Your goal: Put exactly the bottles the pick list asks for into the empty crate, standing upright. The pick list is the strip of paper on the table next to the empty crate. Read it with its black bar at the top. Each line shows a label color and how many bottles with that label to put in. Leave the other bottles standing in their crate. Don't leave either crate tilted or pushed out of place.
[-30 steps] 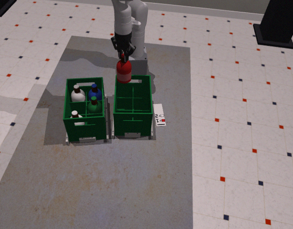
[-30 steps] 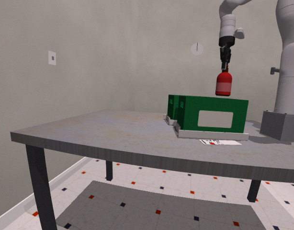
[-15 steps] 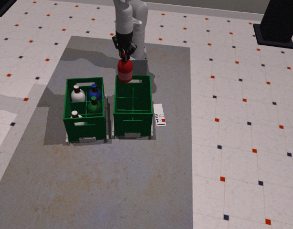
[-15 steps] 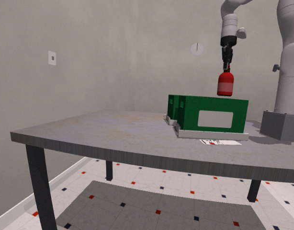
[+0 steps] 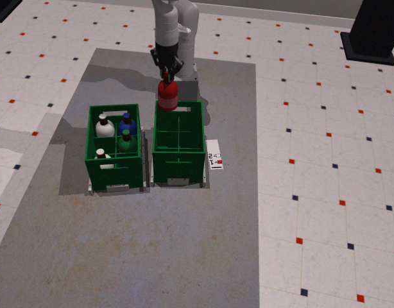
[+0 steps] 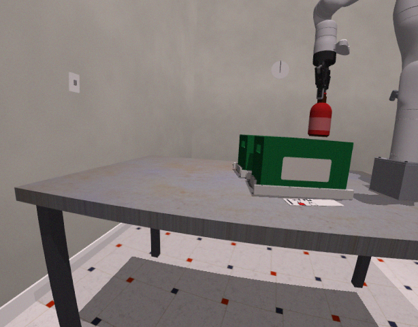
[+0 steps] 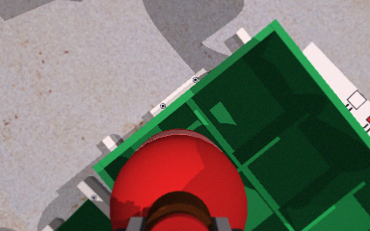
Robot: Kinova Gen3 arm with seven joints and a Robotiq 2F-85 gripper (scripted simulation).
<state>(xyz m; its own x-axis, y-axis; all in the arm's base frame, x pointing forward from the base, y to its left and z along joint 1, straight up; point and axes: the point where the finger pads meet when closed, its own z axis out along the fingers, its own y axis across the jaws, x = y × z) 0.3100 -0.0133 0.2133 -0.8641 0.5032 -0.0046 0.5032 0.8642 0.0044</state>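
The red-label bottle lies 70 mm below my hand. From my hand the other things lie so: green bottle: 140 mm ahead, 130 mm to the right, 250 mm below; then blue bottle: 50 mm ahead, 150 mm to the right, 250 mm below; then pick list: 50 mm ahead, 200 mm to the left, 330 mm below.
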